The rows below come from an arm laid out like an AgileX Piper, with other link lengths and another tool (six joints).
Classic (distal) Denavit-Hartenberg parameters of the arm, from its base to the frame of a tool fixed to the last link. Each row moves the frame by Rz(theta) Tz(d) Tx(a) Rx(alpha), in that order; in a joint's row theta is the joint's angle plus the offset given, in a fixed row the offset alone. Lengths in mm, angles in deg.
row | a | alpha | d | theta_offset
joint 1 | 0 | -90 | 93.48 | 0
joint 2 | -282.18 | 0 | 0 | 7.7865
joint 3 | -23.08 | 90 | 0 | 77.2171
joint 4 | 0 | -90 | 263.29 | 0
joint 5 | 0 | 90 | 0 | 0
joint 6 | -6.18 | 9.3 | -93.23 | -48.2
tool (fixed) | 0 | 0 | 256.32 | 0
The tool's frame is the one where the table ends.
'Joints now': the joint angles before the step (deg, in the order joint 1, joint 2, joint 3, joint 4, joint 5, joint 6). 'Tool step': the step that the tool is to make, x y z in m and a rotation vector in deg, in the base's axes. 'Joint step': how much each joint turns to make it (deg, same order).
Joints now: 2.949 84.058 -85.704 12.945 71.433 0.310
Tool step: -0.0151 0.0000 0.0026 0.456 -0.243 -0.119
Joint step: -0.006 -3.105 2.665 0.359 0.132 0.211
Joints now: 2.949 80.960 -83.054 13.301 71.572 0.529
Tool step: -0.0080 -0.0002 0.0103 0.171 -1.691 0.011
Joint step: 0.001 -2.046 0.343 0.084 0.005 0.003
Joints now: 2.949 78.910 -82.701 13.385 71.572 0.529
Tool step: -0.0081 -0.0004 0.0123 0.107 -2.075 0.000
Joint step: 0.004 -2.083 0.017 -0.001 -0.012 0.002
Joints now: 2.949 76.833 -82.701 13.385 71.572 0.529
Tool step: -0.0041 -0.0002 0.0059 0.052 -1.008 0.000
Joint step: 0.003 -1.011 0.000 -0.002 0.001 0.003
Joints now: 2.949 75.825 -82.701 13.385 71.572 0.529
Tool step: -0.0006 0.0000 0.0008 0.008 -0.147 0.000
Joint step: 0.008 -0.149 0.014 -0.003 -0.013 0.005
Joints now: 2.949 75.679 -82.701 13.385 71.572 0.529
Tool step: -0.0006 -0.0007 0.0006 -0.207 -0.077 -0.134
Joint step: 0.010 -0.127 -0.004 -0.273 0.041 0.115
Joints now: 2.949 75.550 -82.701 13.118 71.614 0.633
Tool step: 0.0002 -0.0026 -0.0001 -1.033 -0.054 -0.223
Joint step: 0.006 0.009 -0.017 -1.062 0.006 0.008
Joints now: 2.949 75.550 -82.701 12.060 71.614 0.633
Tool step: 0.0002 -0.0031 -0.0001 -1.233 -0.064 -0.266
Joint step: 0.009 0.004 -0.004 -1.268 -0.001 0.009
